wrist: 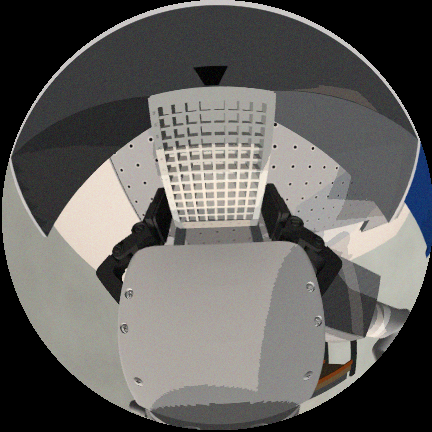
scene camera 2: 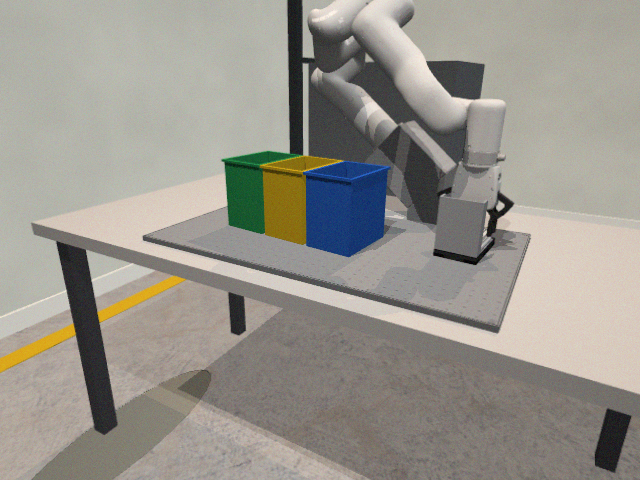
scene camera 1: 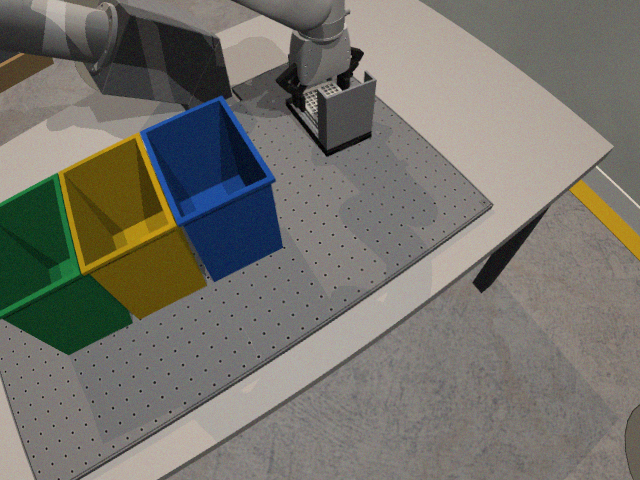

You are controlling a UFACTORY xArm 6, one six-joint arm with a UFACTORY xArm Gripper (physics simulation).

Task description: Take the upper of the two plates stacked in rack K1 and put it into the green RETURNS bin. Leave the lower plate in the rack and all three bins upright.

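Frame: origin at the arm's base, x up, y back, z right, level; metres.
Seen in the pictures: gripper, fingertip midpoint: (wrist: 215, 197); arm's base, link origin: (wrist: 357, 313) (scene camera 2: 389, 140) (scene camera 1: 102, 38).
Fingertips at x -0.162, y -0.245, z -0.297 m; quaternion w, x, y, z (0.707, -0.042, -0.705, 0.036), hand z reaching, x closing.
Observation:
Pixels of each thing's top centre, then the offset from my fingertips to it. Level surfaces: height alone.
- Rack K1, top centre: (wrist: 220, 312) (scene camera 1: 326, 63) (scene camera 2: 472, 192) dx +0.099, dy -0.020, dz +0.002 m
- upper plate, top centre: (wrist: 213, 170) (scene camera 1: 330, 105) dx +0.006, dy -0.030, dz +0.003 m
- green RETURNS bin, top centre: (scene camera 1: 25, 240) (scene camera 2: 263, 157) dx +0.139, dy -0.075, dz +0.533 m
- yellow bin, top centre: (scene camera 1: 110, 196) (scene camera 2: 303, 162) dx +0.139, dy -0.091, dz +0.402 m
- blue bin, top centre: (scene camera 1: 201, 152) (scene camera 2: 348, 169) dx +0.139, dy -0.107, dz +0.271 m
- perforated grey board, surface height: dx -0.040 m
Rack K1 (scene camera 1: 348, 116) (scene camera 2: 460, 224) (wrist: 210, 40) stands upright with its tall grey end wall beside my gripper. The upper plate (scene camera 1: 329, 88) (wrist: 215, 175), white with a grid of square wells, lies flat in it. The lower plate is hidden or cannot be told apart under it. My gripper (scene camera 1: 323, 94) (wrist: 215, 197) is open and points down, one finger on each side of the plate's near end, with nothing held. In the scene camera 2 view the rack wall hides part of the fingers. The green RETURNS bin (scene camera 1: 67, 315) (scene camera 2: 245, 196) stands upright and is cut off in the scene camera 1 view.
The yellow bin (scene camera 1: 149, 279) (scene camera 2: 284, 204) and blue bin (scene camera 1: 242, 232) (scene camera 2: 328, 211) stand upright in a row with the green one, blue nearest the rack. All stand on a perforated grey board (scene camera 1: 206, 341) (scene camera 2: 320, 268). A dark angular block (scene camera 1: 165, 56) stands behind the bins.

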